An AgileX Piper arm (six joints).
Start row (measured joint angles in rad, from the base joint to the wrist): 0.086, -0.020, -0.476, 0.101, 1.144, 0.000
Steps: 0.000, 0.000, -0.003, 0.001, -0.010, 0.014; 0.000, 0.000, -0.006, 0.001, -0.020, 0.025; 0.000, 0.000, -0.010, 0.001, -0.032, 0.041; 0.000, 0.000, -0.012, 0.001, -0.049, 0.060; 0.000, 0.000, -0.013, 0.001, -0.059, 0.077; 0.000, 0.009, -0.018, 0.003, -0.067, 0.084; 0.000, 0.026, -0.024, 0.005, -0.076, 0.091; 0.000, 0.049, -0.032, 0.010, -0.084, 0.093; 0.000, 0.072, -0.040, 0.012, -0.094, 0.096; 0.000, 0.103, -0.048, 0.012, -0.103, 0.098; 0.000, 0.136, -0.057, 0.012, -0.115, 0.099; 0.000, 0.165, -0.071, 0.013, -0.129, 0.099; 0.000, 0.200, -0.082, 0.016, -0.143, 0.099; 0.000, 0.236, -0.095, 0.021, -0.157, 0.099; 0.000, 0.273, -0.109, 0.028, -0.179, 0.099; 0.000, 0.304, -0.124, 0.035, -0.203, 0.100
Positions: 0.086, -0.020, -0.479, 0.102, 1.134, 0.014; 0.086, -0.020, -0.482, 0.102, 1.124, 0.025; 0.086, -0.020, -0.486, 0.102, 1.112, 0.041; 0.086, -0.020, -0.488, 0.102, 1.095, 0.060; 0.086, -0.020, -0.489, 0.102, 1.085, 0.077; 0.086, -0.011, -0.494, 0.104, 1.077, 0.084; 0.086, 0.006, -0.500, 0.106, 1.068, 0.091; 0.086, 0.029, -0.508, 0.111, 1.060, 0.093; 0.086, 0.052, -0.516, 0.113, 1.050, 0.096; 0.086, 0.083, -0.524, 0.113, 1.041, 0.098; 0.086, 0.116, -0.533, 0.113, 1.029, 0.099; 0.086, 0.145, -0.547, 0.114, 1.015, 0.099; 0.086, 0.180, -0.558, 0.117, 1.001, 0.099; 0.086, 0.216, -0.571, 0.122, 0.987, 0.099; 0.086, 0.253, -0.585, 0.129, 0.965, 0.099; 0.086, 0.284, -0.600, 0.136, 0.941, 0.100
